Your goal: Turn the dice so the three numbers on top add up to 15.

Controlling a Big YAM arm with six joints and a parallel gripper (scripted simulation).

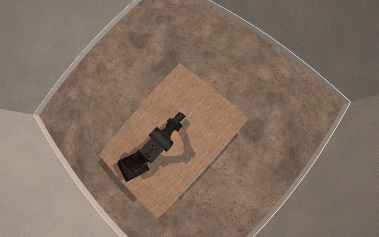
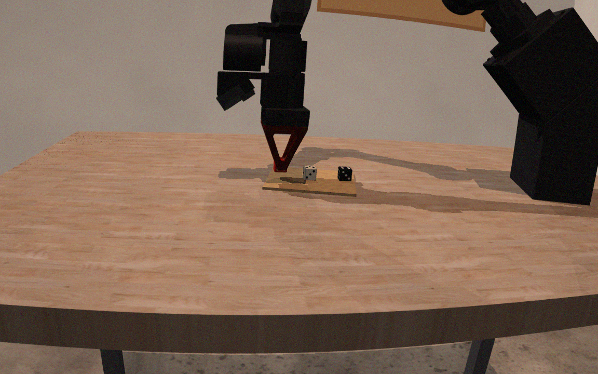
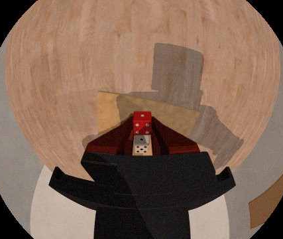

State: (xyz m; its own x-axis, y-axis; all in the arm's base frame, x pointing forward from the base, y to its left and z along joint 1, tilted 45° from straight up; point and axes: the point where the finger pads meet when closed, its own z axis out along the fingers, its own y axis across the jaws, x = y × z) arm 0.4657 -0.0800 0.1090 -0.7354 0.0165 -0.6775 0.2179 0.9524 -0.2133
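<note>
My gripper is now 40 mm past the white die, 10 mm to the right of it and 10 mm above it. The rest, counted from my hand: tan mat 50 mm behind, 30 mm below, 10 mm to the left; red die right at my hand; black die 100 mm behind, 30 mm to the left, 10 mm below.
</note>
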